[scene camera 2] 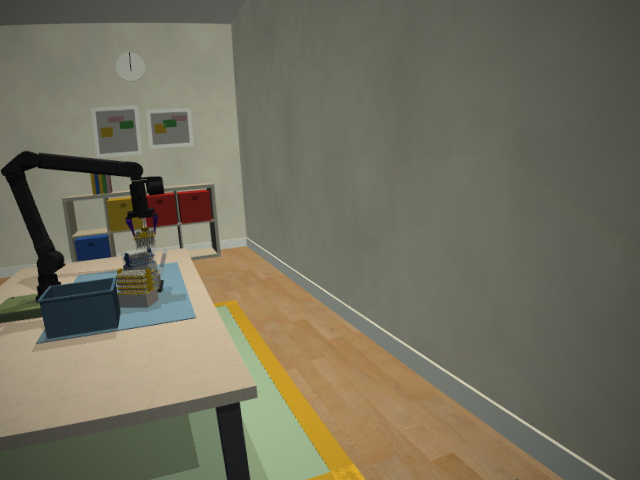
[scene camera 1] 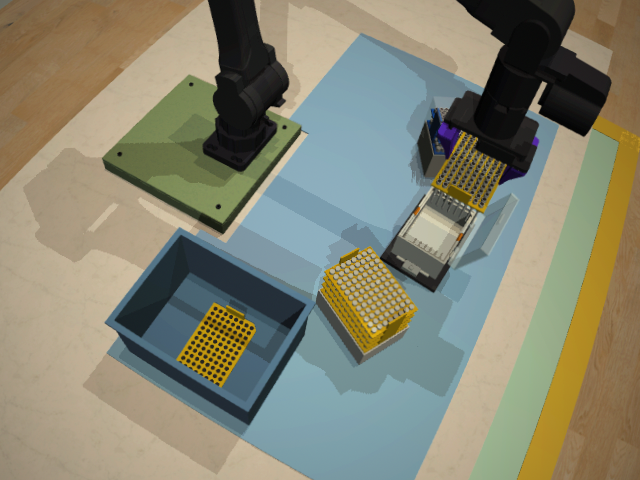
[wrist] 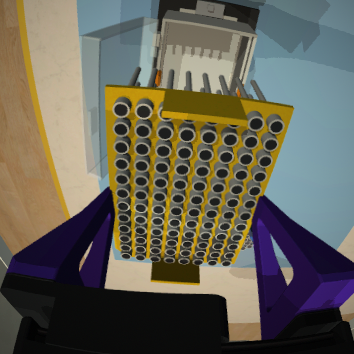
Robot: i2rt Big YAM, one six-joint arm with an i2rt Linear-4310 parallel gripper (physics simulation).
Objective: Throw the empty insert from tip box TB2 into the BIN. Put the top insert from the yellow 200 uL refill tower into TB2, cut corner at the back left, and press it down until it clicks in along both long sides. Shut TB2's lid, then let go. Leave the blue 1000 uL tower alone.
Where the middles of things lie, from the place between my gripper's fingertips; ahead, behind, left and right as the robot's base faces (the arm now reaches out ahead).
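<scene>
With the blue tip box (scene camera 1: 432,156), I count 19 cm to the left of my hand, 4 cm behind it and 15 cm below it. The blue bin (scene camera 1: 156,318) is 33 cm to the right of my hand and 21 cm behind it, and it is 15 cm below it as well; going by their middles, it is the farthest from my hand of the things named here. The clear lid (wrist: 109,55) is 10 cm below my hand, 6 cm ahead of it and 1 cm to the right of it. Of the things named here, going by their middles, the lid is the nearest to my hand.
</scene>
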